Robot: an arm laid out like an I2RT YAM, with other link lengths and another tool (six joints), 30 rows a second.
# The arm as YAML. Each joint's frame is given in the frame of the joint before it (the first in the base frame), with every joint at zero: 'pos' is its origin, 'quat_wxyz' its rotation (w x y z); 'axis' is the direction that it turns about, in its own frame. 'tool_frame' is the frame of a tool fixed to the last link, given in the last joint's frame.
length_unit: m
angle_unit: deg
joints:
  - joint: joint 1
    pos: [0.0, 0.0, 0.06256]
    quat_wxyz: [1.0, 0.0, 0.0, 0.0]
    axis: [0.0, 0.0, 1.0]
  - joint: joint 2
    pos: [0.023, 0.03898, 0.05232]
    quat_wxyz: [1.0, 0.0, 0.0, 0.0]
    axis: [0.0, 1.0, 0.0]
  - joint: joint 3
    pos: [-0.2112, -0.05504, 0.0]
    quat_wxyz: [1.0, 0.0, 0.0, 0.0]
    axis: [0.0, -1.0, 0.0]
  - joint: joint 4
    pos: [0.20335, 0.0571, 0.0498]
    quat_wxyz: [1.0, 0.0, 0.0, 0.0]
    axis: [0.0, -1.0, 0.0]
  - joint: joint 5
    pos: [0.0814, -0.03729, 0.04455]
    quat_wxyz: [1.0, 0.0, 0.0, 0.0]
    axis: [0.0, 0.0, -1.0]
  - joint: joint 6
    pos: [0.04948, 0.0, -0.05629]
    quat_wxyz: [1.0, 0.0, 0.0, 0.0]
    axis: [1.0, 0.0, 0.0]
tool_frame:
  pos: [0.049, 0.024, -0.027]
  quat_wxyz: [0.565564, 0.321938, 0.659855, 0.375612]
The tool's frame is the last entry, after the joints.
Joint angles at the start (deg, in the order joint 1, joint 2, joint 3, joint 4, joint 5, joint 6):
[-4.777, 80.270, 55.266, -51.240, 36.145, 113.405]
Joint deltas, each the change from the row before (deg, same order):
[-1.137, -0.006, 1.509, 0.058, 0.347, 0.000]
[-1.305, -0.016, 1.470, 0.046, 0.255, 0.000]
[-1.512, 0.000, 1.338, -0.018, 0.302, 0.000]
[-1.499, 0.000, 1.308, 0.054, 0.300, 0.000]
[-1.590, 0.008, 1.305, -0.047, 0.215, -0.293]
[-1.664, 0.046, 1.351, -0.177, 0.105, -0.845]
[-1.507, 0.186, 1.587, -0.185, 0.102, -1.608]
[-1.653, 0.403, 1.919, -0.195, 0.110, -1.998]
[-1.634, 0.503, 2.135, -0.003, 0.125, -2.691]
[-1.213, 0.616, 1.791, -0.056, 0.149, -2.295]
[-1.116, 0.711, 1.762, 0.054, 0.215, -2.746]
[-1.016, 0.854, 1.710, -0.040, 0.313, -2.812]
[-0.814, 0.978, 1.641, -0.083, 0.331, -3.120]
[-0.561, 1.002, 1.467, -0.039, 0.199, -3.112]
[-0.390, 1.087, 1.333, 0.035, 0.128, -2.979]
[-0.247, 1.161, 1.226, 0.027, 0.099, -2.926]
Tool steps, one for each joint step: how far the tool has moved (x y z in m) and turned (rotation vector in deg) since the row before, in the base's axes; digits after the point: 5 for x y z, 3 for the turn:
[0.00390, -0.00601, 0.00744, -0.481, -1.535, -1.224]
[0.00321, -0.00675, 0.00735, -0.419, -1.494, -1.376]
[0.00194, -0.00782, 0.00672, -0.468, -1.267, -1.603]
[0.00166, -0.00790, 0.00676, -0.504, -1.297, -1.596]
[0.00088, -0.00811, 0.00647, -0.482, -0.998, -1.446]
[0.00024, -0.00808, 0.00610, -0.467, -0.523, -1.079]
[0.00088, -0.00726, 0.00640, -0.621, -0.082, -0.371]
[0.00121, -0.00816, 0.00700, -0.736, 0.109, -0.253]
[0.00186, -0.00826, 0.00772, -0.964, 0.330, 0.232]
[0.00162, -0.00640, 0.00552, -0.797, 0.586, 0.335]
[0.00182, -0.00607, 0.00493, -0.918, 0.969, 0.692]
[0.00159, -0.00576, 0.00380, -0.905, 1.352, 0.763]
[0.00179, -0.00479, 0.00255, -0.857, 1.832, 1.140]
[0.00222, -0.00342, 0.00142, -0.676, 1.950, 1.433]
[0.00268, -0.00265, 0.00034, -0.538, 1.977, 1.537]
[0.00289, -0.00195, -0.00070, -0.425, 2.110, 1.652]

